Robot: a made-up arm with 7 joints. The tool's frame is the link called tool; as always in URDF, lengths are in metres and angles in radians.
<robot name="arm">
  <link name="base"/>
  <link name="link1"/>
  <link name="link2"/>
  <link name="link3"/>
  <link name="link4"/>
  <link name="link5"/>
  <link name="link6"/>
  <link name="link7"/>
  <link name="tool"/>
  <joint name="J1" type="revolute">
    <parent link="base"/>
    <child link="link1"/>
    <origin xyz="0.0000 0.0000 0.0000" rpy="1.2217 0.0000 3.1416"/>
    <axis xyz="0 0 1"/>
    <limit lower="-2.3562" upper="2.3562" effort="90" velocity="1.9"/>
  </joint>
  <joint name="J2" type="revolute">
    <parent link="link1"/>
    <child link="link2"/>
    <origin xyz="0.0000 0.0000 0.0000" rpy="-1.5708 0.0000 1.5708"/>
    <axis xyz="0 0 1"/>
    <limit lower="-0.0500" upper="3.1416" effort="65" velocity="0.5"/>
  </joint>
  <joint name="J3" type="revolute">
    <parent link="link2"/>
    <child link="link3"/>
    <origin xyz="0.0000 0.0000 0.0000" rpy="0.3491 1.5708 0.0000"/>
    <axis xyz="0 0 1"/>
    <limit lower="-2.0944" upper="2.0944" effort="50" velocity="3.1"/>
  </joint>
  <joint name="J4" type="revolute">
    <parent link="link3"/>
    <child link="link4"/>
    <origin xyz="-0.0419 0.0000 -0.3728" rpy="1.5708 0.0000 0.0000"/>
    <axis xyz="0 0 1"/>
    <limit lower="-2.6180" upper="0.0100" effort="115" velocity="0.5"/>
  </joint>
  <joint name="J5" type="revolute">
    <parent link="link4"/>
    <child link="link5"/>
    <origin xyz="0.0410 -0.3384 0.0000" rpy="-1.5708 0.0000 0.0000"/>
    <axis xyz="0 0 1"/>
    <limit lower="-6.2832" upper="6.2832" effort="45" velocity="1.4"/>
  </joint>
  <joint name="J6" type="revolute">
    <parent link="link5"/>
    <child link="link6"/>
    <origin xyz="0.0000 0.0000 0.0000" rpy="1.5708 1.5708 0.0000"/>
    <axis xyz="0 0 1"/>
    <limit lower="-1.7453" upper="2.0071" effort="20" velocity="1.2"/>
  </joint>
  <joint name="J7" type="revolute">
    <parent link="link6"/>
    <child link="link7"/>
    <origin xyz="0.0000 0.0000 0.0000" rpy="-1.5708 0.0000 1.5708"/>
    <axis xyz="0 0 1"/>
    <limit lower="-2.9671" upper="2.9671" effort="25" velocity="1"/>
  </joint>
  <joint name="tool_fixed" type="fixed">
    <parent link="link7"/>
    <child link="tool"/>
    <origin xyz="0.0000 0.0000 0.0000" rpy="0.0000 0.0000 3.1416"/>
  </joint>
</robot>
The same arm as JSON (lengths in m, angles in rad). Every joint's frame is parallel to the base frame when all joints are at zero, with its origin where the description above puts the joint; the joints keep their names.
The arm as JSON. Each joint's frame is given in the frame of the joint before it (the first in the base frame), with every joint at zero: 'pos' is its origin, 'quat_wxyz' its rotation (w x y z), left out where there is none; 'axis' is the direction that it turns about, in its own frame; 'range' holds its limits. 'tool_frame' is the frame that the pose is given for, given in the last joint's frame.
{"length_unit": "m", "angle_unit": "rad", "joints": [{"joint": "J1", "pos": [0.0, 0.0, 0.0], "axis": [0.0, 0.9397, 0.342], "range": [-2.3562, 2.3562]}, {"joint": "J2", "pos": [0.0, 0.0, 0.0], "axis": [1.0, 0.0, 0.0], "range": [-0.05, 3.1416]}, {"joint": "J3", "pos": [0.0, 0.0, 0.0], "axis": [0.0, 0.0, 1.0], "range": [-2.0944, 2.0944]}, {"joint": "J4", "pos": [0.0419, 0.0, -0.3728], "axis": [0.0, 1.0, 0.0], "range": [-2.618, 0.01]}, {"joint": "J5", "pos": [-0.041, 0.0, -0.3384], "axis": [0.0, 0.0, 1.0], "range": [-6.2832, 6.2832]}, {"joint": "J6", "pos": [0.0, 0.0, 0.0], "axis": [0.0, 1.0, 0.0], "range": [-1.7453, 2.0071]}, {"joint": "J7", "pos": [0.0, 0.0, 0.0], "axis": [0.0, 0.0, 1.0], "range": [-2.9671, 2.9671]}], "tool_frame": {"pos": [0.0, 0.0, 0.0], "quat_wxyz": [1.0, 0.0, 0.000001, 0.000004]}}
